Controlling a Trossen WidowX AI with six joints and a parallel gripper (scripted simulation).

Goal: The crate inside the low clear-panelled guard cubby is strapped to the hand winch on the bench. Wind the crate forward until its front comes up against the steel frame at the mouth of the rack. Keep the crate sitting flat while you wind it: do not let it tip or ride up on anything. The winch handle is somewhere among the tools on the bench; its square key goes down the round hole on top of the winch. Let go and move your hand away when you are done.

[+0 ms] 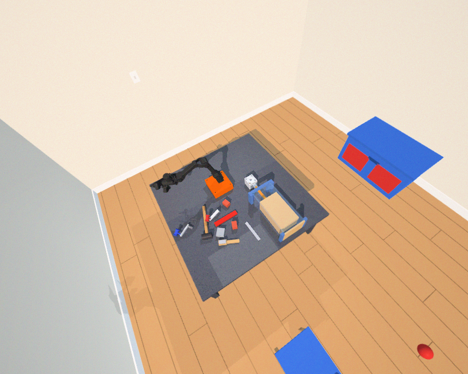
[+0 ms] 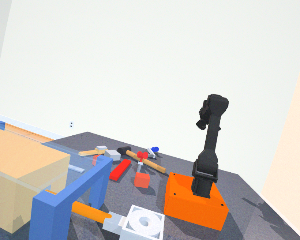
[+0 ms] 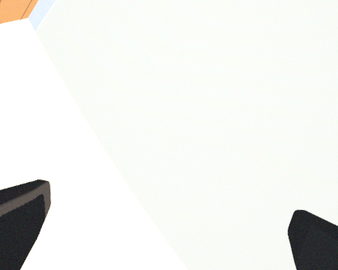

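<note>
My gripper tip is now 400 mm short of the winch handle, 320 mm to the right of it and 310 mm above it. From my gripper tip the other things lie so: grey block (570 mm ahead, 300 mm to the left, 330 mm below); red bar (480 mm ahead, 410 mm to the left, 340 mm below); red knob (400 mm ahead, 270 mm to the left, 300 mm below).
</note>
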